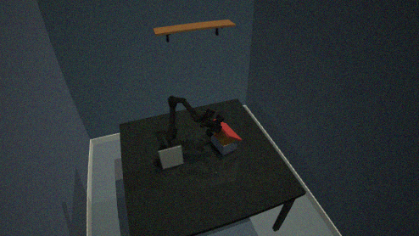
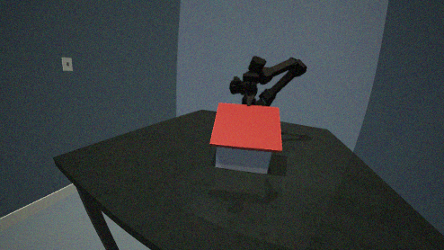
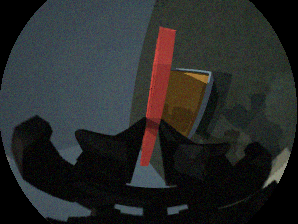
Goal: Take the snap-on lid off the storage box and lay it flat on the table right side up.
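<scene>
The lid lies 60 mm ahead of my gripper tip, 10 mm to the left of it and 50 mm below it. Round my gripper tip: storage box 30 mm ahead, 10 mm to the left, 170 mm below.
</scene>
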